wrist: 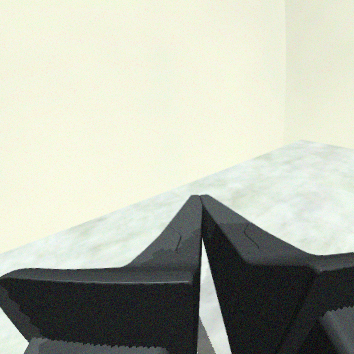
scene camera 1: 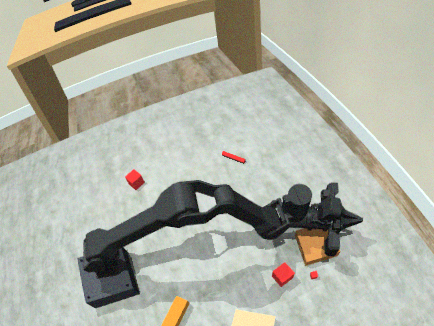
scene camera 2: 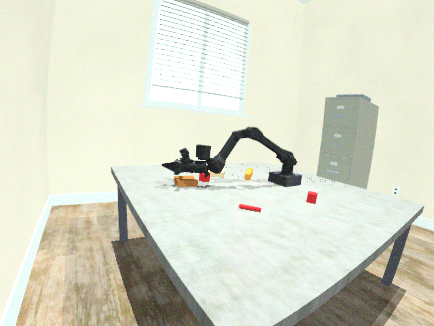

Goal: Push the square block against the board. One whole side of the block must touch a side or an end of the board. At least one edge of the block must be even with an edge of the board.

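Places are measured from the arm's base along level axes (x ahead, y left, z up), in millimetres.
Pixels of known places: gripper, fingertip midpoint: [wrist: 198,202] [scene camera 1: 362,220] [scene camera 2: 162,164]; arm's base, link origin: [scene camera 1: 105,265] [scene camera 2: 287,174].
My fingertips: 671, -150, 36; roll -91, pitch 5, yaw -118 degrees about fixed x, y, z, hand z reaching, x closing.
For each thing: its top centre in the pictures, then the offset to it from my fingertips, as dx, dy, dz.
- flat orange square block, top centre: [scene camera 1: 318,241] [scene camera 2: 185,178] -114, +23, -62
- long yellow-orange piece, top centre: [scene camera 2: 249,171] -571, -72, -61
- cream flat piece, top centre: [scene camera 2: 216,169] -385, -157, -62
- tiny red cube, top centre: [scene camera 1: 314,274] -162, -54, -76
- red bar, top centre: [scene camera 1: 233,155] [scene camera 2: 250,206] -212, +407, -78
A flat orange square block [scene camera 1: 309,243] [scene camera 2: 186,182] lies on the table under the wrist end of the arm, partly hidden in scene camera 1. A long yellow-orange piece [scene camera 1: 176,311] [scene camera 2: 249,173] and a cream flat piece [scene camera 1: 254,319] [scene camera 2: 218,175] lie apart from it; both are cut by the lower border of scene camera 1. Which of them is the board I cannot tell. My gripper [scene camera 1: 361,219] [scene camera 2: 164,165] [wrist: 198,202] is shut and empty. Its tips are above the table, out past the orange block, pointing away from the arm's base.
A red cube [scene camera 1: 283,275] [scene camera 2: 204,177] and a tiny red cube [scene camera 1: 314,275] lie near the orange block. Another red cube [scene camera 1: 134,179] [scene camera 2: 312,197] and a red bar [scene camera 1: 233,157] [scene camera 2: 250,208] lie on the arm's other side. The arm's base [scene camera 1: 107,282] [scene camera 2: 285,179] stands on the table.
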